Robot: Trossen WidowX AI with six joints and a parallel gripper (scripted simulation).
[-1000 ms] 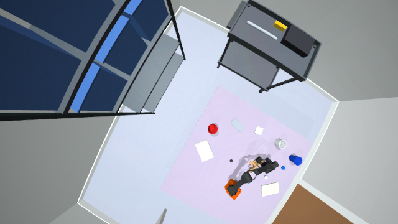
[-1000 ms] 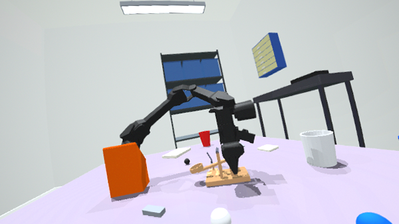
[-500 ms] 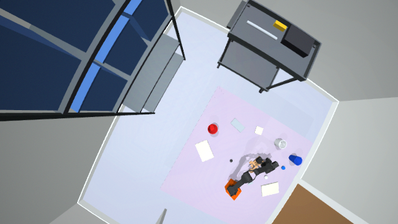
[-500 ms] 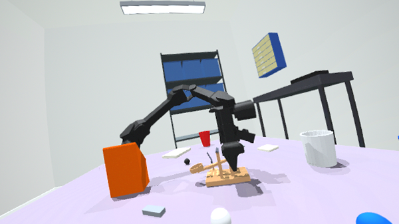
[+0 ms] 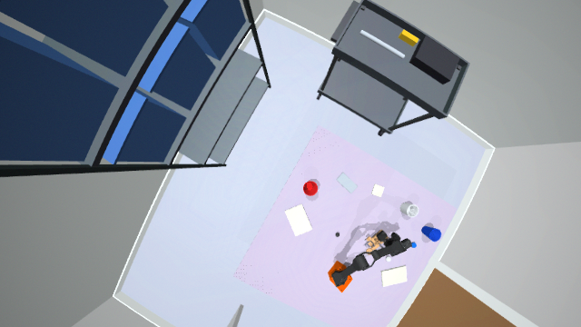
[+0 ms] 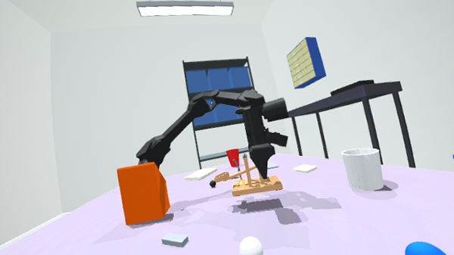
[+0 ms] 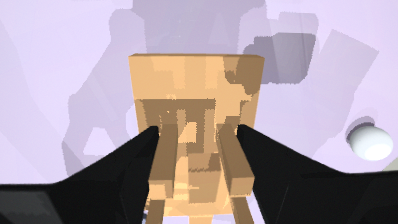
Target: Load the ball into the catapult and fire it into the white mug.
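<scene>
My gripper tip is now 12 cm past the dark ball, 29 cm to the right of it and 6 cm above it. From my gripper tip the other things lie so: white ball: 13 cm behind, 16 cm to the right, 6 cm below; white mug: 27 cm ahead, 11 cm to the right, 5 cm below; wooden catapult: 6 cm behind, 5 cm to the left, 2 cm above.
</scene>
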